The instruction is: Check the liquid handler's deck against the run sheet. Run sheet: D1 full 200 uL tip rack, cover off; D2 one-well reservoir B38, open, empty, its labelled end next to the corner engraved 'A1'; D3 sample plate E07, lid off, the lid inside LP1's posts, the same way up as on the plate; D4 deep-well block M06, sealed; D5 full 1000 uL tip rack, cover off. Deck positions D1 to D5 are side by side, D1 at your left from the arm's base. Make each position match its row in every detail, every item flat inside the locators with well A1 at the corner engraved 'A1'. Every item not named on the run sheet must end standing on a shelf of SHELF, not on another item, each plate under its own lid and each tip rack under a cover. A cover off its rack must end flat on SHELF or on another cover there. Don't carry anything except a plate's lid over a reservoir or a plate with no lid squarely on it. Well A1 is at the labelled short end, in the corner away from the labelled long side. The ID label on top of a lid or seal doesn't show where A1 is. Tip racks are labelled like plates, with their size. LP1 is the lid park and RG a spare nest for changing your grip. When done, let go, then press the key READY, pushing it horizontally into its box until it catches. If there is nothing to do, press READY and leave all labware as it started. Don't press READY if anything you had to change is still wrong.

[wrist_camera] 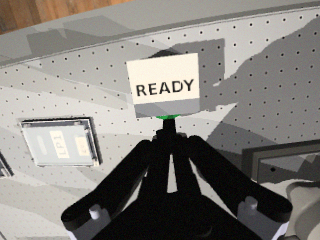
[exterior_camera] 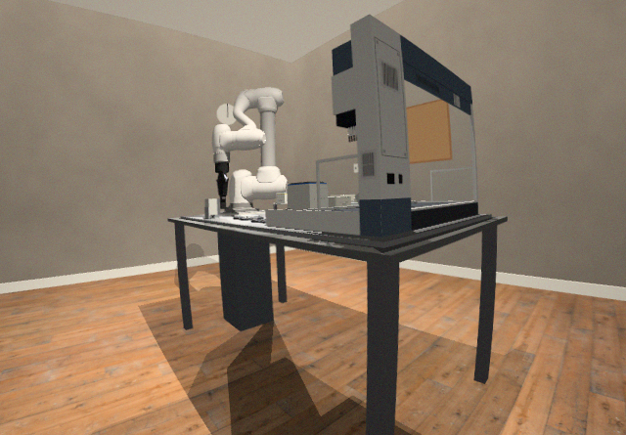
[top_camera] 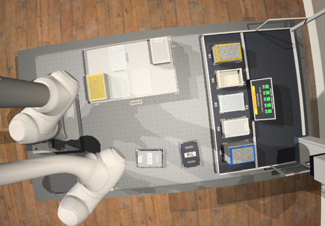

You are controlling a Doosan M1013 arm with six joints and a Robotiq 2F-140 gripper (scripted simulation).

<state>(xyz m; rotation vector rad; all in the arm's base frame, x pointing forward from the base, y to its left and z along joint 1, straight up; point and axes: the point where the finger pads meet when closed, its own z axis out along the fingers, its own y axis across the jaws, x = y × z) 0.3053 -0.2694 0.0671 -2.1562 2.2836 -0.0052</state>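
Now: the READY key box 40 mm to the right of my hand and 10 mm below it. Round my hand: lid (220 mm ahead, 30 mm to the left, 60 mm below); then RG nest (440 mm ahead, 20 mm to the left, 80 mm below); then LP1 (220 mm ahead, 30 mm to the left, 80 mm below).
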